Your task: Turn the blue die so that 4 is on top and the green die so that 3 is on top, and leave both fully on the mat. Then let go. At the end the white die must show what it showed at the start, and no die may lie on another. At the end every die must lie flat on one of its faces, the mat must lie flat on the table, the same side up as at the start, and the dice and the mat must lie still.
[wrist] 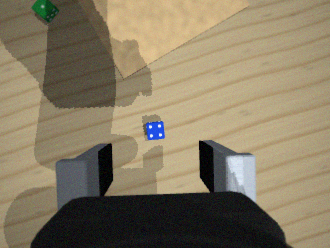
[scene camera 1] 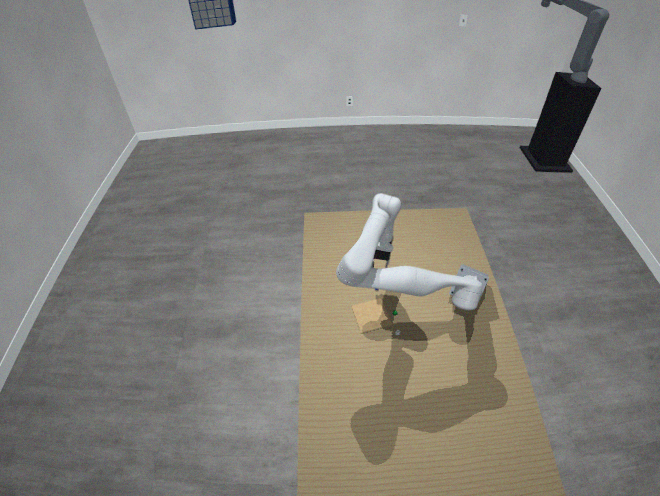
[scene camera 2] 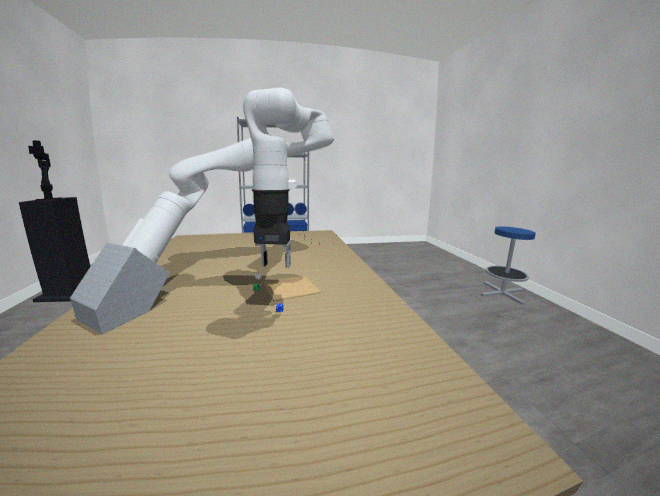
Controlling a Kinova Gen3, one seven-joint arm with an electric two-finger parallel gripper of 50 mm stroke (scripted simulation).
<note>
The pictures show: my gripper and a tan mat.
My gripper shows as well in the wrist view.
</note>
